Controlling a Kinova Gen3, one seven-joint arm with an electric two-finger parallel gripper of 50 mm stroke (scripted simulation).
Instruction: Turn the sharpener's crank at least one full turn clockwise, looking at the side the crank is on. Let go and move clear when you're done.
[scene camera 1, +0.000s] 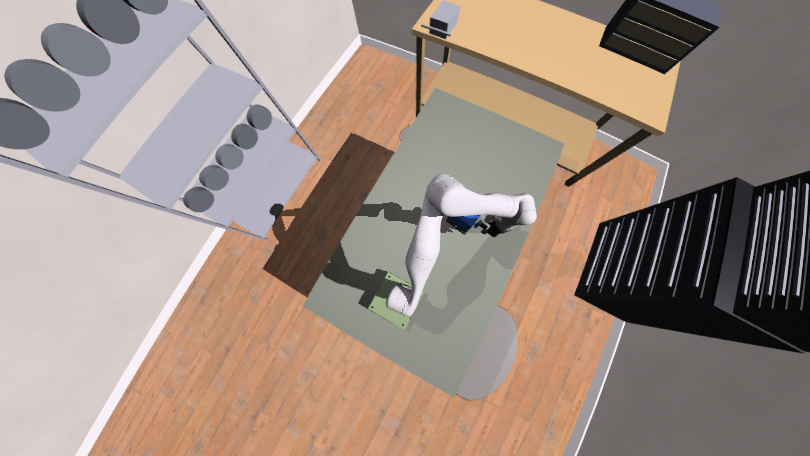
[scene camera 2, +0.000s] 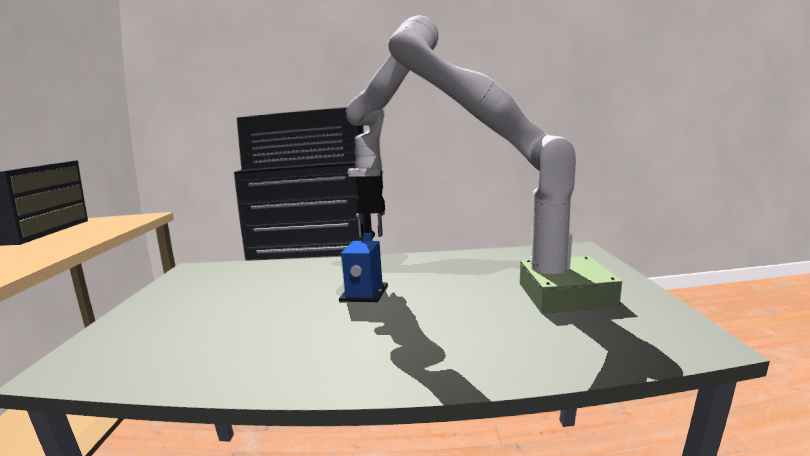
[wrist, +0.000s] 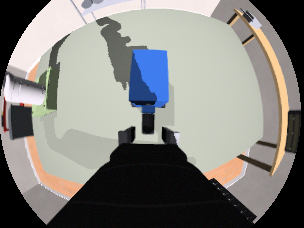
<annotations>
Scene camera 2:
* gripper: 371, 236
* blue pencil sharpener: 361, 261
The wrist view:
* gripper: 148, 132
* blue pencil sharpener: 149, 85
</annotations>
